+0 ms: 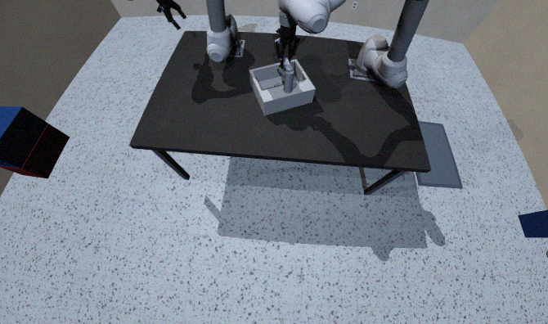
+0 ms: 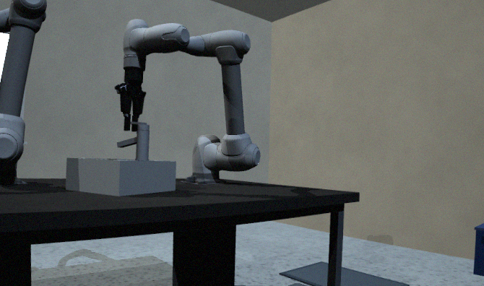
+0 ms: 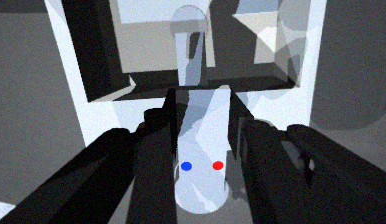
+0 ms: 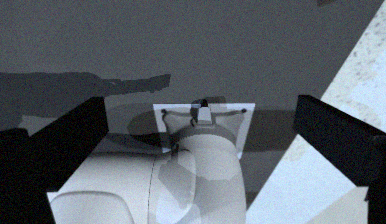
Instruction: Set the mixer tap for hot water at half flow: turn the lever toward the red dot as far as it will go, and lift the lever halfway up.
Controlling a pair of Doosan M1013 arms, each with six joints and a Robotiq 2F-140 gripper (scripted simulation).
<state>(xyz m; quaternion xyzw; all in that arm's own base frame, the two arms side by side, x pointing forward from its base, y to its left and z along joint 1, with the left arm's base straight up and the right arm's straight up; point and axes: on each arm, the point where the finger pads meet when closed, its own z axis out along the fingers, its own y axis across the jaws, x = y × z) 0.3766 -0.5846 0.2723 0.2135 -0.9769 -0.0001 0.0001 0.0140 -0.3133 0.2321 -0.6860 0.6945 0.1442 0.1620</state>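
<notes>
The flat lever is 3 cm ahead of my left hand and 1 cm to the left of it. Also, from my left hand: white basin (4 cm behind, 3 cm to the right, 24 cm below).
</notes>
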